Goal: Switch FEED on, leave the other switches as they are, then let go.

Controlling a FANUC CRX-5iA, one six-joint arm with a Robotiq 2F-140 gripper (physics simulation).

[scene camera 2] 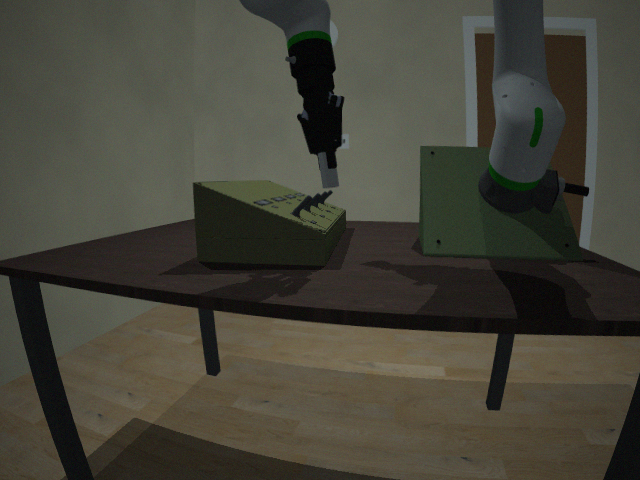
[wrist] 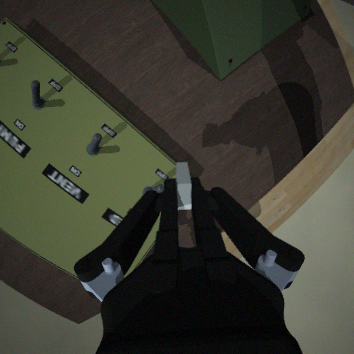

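Seen in the pictures: gripper, fingertip midpoint: (scene camera 2: pixel 331 187) (wrist: pixel 181 171); arm's base at its link origin: (scene camera 2: pixel 508 189).
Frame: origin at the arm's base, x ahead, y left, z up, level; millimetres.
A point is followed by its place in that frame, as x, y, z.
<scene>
The yellow-green switch panel (scene camera 2: pixel 232 227) {530, 350, -70} (wrist: pixel 45 220) {595, 179, -3} has a row of dark levers. In the wrist view, the VENT lever (wrist: pixel 94 144) {452, 139, -25} and the PUMP lever (wrist: pixel 37 95) {481, 25, -32} stand beside their labels. Another lever (wrist: pixel 154 190) at the near end shows partly beside my left finger; its label (wrist: pixel 114 217) {509, 251, -28} is mostly hidden, so FEED cannot be read. In the scene view the levers (scene camera 2: pixel 312 203) {453, 141, -38} lean toward the panel's low edge, the OFF side. My gripper (scene camera 2: pixel 329 180) {370, 239, 2} (wrist: pixel 181 171) {370, 239, 2} is shut and empty, its tips just above the levers in the scene view; contact is not visible.
A green sloped box (scene camera 2: pixel 452 206) {136, 63, -42} (wrist: pixel 200 30) {205, 71, -78} stands on the dark table (scene camera 2: pixel 382 289) {229, 407, -141} (wrist: pixel 145 95) {345, 111, -141}, right of the panel in the scene view. A grey robot arm link (scene camera 2: pixel 522 124) {7, 201, 125} hangs in front of that box.
</scene>
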